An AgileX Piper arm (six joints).
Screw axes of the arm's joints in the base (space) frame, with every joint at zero. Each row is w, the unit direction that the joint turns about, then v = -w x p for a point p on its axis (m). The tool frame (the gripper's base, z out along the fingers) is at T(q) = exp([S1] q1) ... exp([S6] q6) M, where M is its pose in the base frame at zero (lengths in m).
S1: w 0 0 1 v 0 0 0
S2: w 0 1 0 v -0.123 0 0
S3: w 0 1 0 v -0.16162 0 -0.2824
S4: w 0.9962 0 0.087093 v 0 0.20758 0
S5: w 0 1 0 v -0.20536 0 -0.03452
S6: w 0.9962 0 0.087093 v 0 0.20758 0
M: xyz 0.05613 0 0.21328 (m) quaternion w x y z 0.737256 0 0.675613 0
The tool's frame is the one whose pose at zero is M.
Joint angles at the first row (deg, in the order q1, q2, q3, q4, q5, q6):
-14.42, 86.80, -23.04, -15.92, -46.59, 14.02
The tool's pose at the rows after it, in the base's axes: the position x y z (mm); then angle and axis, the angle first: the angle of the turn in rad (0 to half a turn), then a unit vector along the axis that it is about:
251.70, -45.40, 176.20, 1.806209, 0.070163, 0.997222, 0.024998
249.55, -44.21, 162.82, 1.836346, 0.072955, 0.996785, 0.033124
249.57, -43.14, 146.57, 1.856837, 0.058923, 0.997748, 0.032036
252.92, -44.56, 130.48, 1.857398, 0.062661, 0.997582, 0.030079
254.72, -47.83, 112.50, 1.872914, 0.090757, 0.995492, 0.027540
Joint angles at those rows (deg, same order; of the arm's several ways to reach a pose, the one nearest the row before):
-14.42, 87.98, -21.75, -15.92, -48.61, 13.64
-14.42, 90.65, -20.47, -15.92, -50.79, 13.52
-14.42, 94.94, -19.52, -15.92, -54.74, 11.33
-14.42, 100.31, -19.43, -14.59, -59.94, 9.57
-14.42, 105.84, -19.43, -12.04, -64.34, 9.22

